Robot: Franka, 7 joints.
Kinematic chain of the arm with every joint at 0, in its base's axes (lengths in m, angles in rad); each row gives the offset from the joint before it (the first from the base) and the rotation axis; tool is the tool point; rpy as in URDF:
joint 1: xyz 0 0 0.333 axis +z
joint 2: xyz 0 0 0 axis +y
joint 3: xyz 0 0 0.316 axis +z
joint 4: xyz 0.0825 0 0 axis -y
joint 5: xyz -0.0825 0 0.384 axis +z
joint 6: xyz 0 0 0 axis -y
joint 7: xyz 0.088 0 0 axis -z
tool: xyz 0 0 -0.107 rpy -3.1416 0 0
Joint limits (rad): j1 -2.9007..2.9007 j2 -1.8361..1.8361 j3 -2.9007..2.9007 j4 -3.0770..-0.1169 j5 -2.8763..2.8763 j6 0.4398..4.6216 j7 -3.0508..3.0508
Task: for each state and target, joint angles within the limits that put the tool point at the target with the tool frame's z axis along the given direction. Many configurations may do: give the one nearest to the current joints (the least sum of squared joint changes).
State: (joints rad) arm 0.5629 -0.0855 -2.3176 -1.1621 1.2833 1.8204 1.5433
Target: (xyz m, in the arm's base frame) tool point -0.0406 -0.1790 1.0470 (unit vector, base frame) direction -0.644 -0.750 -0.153
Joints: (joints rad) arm 0.0544 0.7804 -2.9006 -1.3216 0.7081 1.9558 1.5433
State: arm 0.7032 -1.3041 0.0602 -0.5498 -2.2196 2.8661 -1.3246
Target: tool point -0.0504 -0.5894 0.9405 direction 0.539 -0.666 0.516
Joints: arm 1.4239 -1.1951 -0.1049 -0.6874 -1.9020 2.4554 -1.3246
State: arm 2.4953 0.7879 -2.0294 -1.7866 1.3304 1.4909 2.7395
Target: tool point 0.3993 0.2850 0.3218 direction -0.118 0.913 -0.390
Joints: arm 2.0472 0.5860 -1.6408 -2.4265 1.8629 1.6171 2.7395
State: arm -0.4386 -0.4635 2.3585 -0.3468 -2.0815 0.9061 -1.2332
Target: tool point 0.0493 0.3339 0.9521 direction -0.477 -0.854 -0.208
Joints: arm -1.2966 -0.5402 1.8080 -0.5971 -2.4131 0.4866 -1.2332
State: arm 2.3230 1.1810 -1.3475 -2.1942 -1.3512 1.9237 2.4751
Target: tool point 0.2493 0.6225 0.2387 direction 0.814 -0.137 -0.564
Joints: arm 1.9324 0.8152 -0.8296 -1.7521 -0.6003 2.3817 2.4751
